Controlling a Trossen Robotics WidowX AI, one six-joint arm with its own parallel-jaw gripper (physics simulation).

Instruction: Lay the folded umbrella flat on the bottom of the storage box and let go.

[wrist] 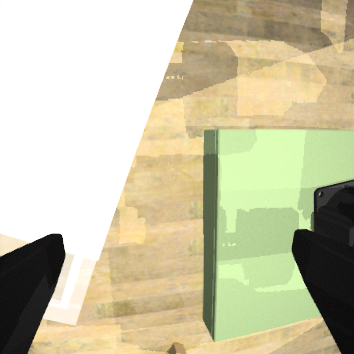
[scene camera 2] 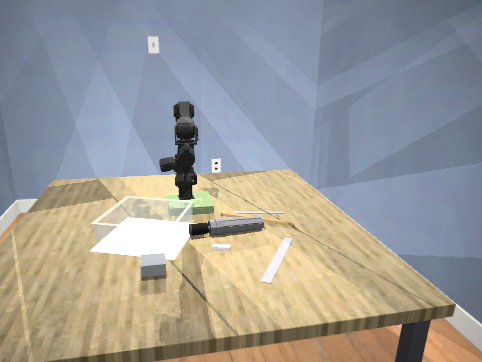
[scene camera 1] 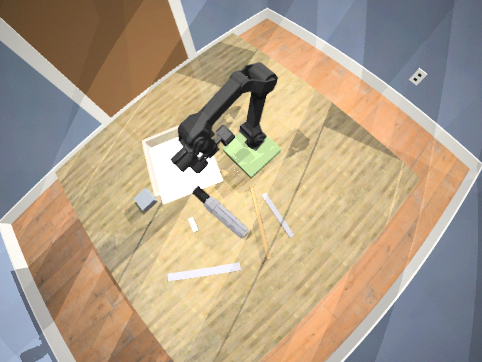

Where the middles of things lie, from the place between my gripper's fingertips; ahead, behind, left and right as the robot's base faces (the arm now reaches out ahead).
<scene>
I see the white storage box [scene camera 2: 142, 225] 10 cm ahead of my hand, 14 cm to the right of it and 7 cm below it.
</scene>
